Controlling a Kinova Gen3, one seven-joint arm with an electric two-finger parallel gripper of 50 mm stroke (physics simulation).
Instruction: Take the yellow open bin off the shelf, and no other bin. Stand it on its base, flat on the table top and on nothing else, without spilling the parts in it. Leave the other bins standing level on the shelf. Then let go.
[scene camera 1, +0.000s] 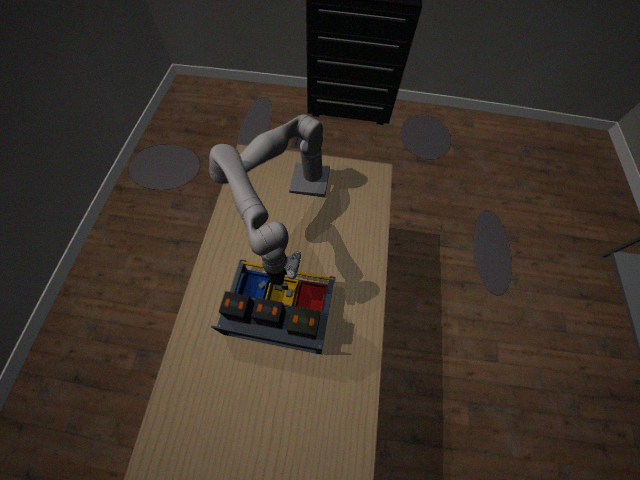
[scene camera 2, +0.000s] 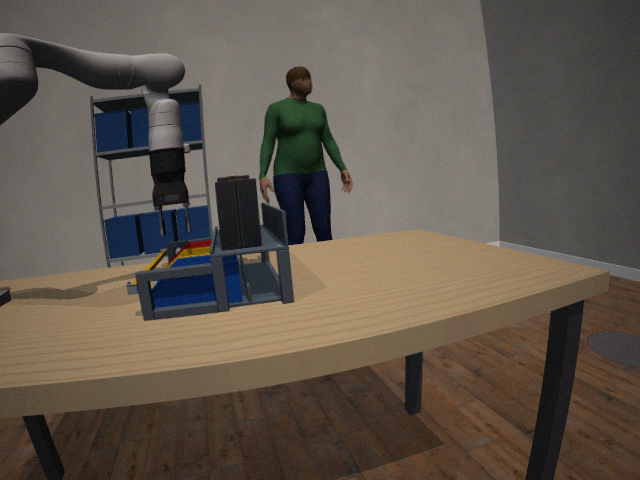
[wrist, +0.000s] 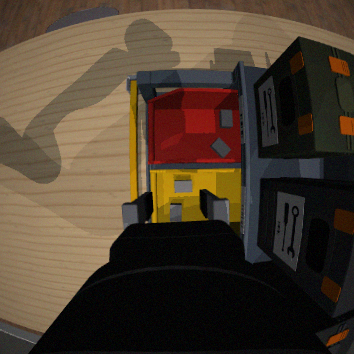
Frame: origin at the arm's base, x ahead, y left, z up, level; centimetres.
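Seen in the pictures: gripper, fingertip midpoint: (scene camera 1: 286, 281) (scene camera 2: 176, 233) (wrist: 175, 200); arm's base, link origin: (scene camera 1: 312, 174).
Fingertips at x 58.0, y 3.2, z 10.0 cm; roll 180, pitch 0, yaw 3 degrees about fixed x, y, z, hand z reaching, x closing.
Pixels of each thing's top centre, then the offset from my fingertips to it. "spot": a spot on its surface instead. Level surfaces: height alone.
- yellow bin, surface spot: (wrist: 227, 187) spot: dy +0.1, dx +9.3, dz -11.4 cm
- red bin, surface spot: (wrist: 200, 121) spot: dy +11.8, dx +4.2, dz -11.4 cm
- blue bin, surface spot: (scene camera 2: 186, 291) spot: dy -17.9, dx +3.4, dz -8.6 cm
- yellow bar, top centre: (wrist: 133, 205) (scene camera 2: 151, 264) (scene camera 1: 286, 270) dy -2.0, dx -6.1, dz -5.8 cm
- wooden table, surface height: dz -12.3 cm
The yellow bin (scene camera 1: 279, 297) (scene camera 2: 199, 251) (wrist: 227, 187) sits in the middle bay of the grey shelf (scene camera 1: 258, 332) (scene camera 2: 220, 284) (wrist: 190, 77), with small grey parts inside. The red bin (scene camera 1: 310, 295) (scene camera 2: 200, 243) (wrist: 200, 121) is on one side of it and the blue bin (scene camera 1: 250, 285) (scene camera 2: 186, 291) on the other. My gripper (scene camera 2: 175, 231) (wrist: 175, 200) is open and empty, pointing down above the yellow bin. In the wrist view one finger overlaps the front edge and the other the bin's inside. The near part of the yellow bin is hidden by the gripper body.
A yellow bar (scene camera 1: 310, 276) (scene camera 2: 157, 259) (wrist: 133, 145) runs along the shelf's front. Dark toolboxes (scene camera 1: 267, 312) (scene camera 2: 237, 211) (wrist: 320, 225) and a green-black one (scene camera 1: 303, 321) (wrist: 287, 105) stand on the higher level behind the bins. The shelf stands on the wooden table (scene camera 1: 268, 413) (scene camera 2: 413, 289) (wrist: 85, 200).
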